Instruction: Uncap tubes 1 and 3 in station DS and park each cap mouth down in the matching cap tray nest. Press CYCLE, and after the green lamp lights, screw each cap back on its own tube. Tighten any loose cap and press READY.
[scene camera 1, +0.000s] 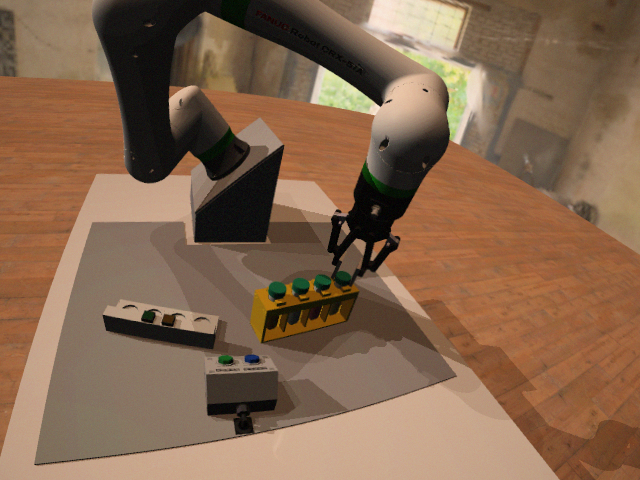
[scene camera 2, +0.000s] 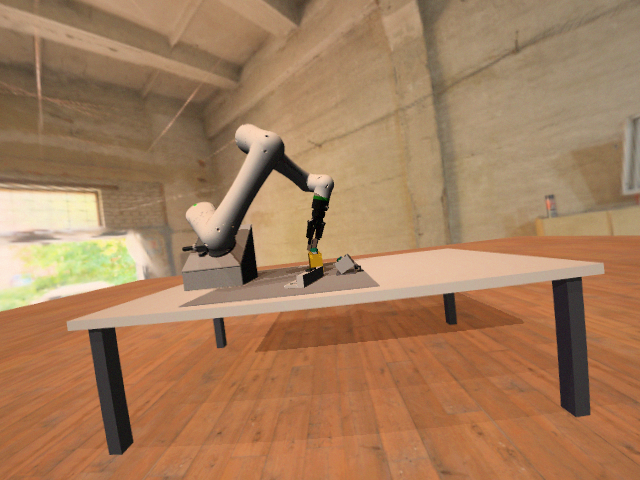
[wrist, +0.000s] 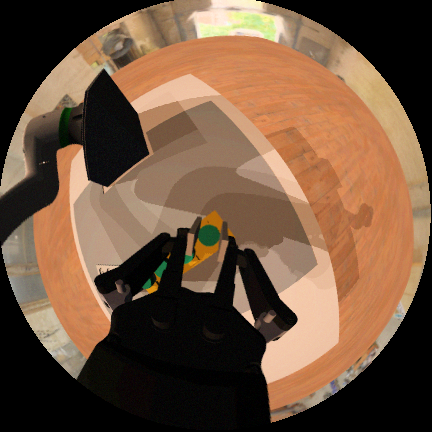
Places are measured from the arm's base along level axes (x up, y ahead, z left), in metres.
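Pixels of known places: gripper, fingertip midpoint: (scene camera 1: 343, 277) (wrist: 210, 227); arm's base at its link origin: (scene camera 1: 229, 162) (wrist: 87, 122).
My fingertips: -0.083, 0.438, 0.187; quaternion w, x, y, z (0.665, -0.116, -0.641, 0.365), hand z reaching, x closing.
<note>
For each thing: its top centre in the pictures, then the offset to it from my fingertips, as dx, dy, dz. "*": a spot on its surface instead.
- yellow rack at its top centre: (wrist: 174, 259) (scene camera 1: 310, 288) (scene camera 2: 313, 251) -0.005, +0.020, -0.085
- end green cap at its top centre: (wrist: 208, 235) (scene camera 1: 343, 275) +0.013, +0.010, -0.007
- pale cap tray at its top centre: (scene camera 1: 162, 306) (wrist: 106, 279) (scene camera 2: 304, 268) -0.054, -0.006, -0.380
- grey button box at its top centre: (scene camera 1: 241, 364) (scene camera 2: 343, 254) -0.024, +0.170, -0.261
- green button at its top centre: (scene camera 1: 226, 357) -0.033, +0.145, -0.281
- blue button at its top centre: (scene camera 1: 252, 356) -0.033, +0.150, -0.237
- dark green square at a spot on its surface: (scene camera 1: 148, 315) * -0.054, +0.016, -0.407
- brown square at a spot on its surface: (scene camera 1: 168, 319) * -0.054, +0.029, -0.370
- small black part at a spot on its surface: (scene camera 1: 243, 425) * -0.100, +0.240, -0.269
The yellow rack (scene camera 1: 257, 316) (scene camera 2: 315, 261) (wrist: 215, 219) holds upright tubes with green caps in one row. My gripper (scene camera 1: 345, 275) (scene camera 2: 313, 248) (wrist: 210, 227) points down over the rack's right end in scene camera 1, its fingers shut on the end green cap (scene camera 1: 342, 278) (wrist: 209, 235). That cap sits on its tube in the rack. The other caps (scene camera 1: 322, 282) (scene camera 1: 300, 285) (scene camera 1: 277, 290) sit on their tubes. The pale cap tray (scene camera 1: 155, 333) (scene camera 2: 312, 277) has round nests, with no cap visible in them. The grey button box (scene camera 1: 241, 388) (scene camera 2: 343, 265) has a green button (scene camera 1: 225, 359) and a blue button (scene camera 1: 251, 358).
The cap tray stands left of the rack in scene camera 1, the button box in front. A dark green square (scene camera 1: 148, 315) and a brown square (scene camera 1: 168, 319) show on the tray. A small black part (scene camera 1: 243, 425) lies before the box. The robot's wedge base (scene camera 1: 238, 217) (wrist: 114, 135) stands behind.
</note>
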